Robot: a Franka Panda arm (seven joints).
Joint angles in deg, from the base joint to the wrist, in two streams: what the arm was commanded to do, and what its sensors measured. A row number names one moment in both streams.
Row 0, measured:
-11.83, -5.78, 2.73, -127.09, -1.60, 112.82, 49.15
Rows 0 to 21, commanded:
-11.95, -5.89, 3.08, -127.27, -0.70, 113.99, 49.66
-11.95, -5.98, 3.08, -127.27, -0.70, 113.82, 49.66
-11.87, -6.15, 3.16, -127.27, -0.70, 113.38, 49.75
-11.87, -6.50, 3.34, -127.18, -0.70, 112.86, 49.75
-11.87, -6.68, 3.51, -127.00, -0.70, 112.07, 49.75
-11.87, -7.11, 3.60, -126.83, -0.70, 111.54, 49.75
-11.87, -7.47, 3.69, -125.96, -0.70, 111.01, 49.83
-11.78, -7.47, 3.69, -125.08, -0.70, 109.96, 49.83
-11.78, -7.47, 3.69, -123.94, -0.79, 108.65, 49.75
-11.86, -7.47, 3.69, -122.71, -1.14, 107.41, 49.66
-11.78, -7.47, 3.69, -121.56, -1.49, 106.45, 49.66
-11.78, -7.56, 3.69, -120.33, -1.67, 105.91, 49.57
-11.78, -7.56, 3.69, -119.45, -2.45, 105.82, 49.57
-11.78, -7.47, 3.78, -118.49, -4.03, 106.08, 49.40
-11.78, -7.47, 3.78, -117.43, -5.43, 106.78, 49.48
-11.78, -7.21, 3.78, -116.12, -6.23, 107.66, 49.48
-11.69, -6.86, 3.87, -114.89, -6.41, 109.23, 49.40
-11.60, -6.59, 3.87, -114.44, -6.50, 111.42, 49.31
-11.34, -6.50, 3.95, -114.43, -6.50, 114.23, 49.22
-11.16, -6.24, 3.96, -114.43, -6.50, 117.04, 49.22
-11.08, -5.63, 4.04, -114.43, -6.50, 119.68, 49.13
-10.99, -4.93, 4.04, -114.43, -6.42, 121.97, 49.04
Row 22, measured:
-11.24, -7.06, 3.48, -115.35, -5.44, 115.98, 49.06
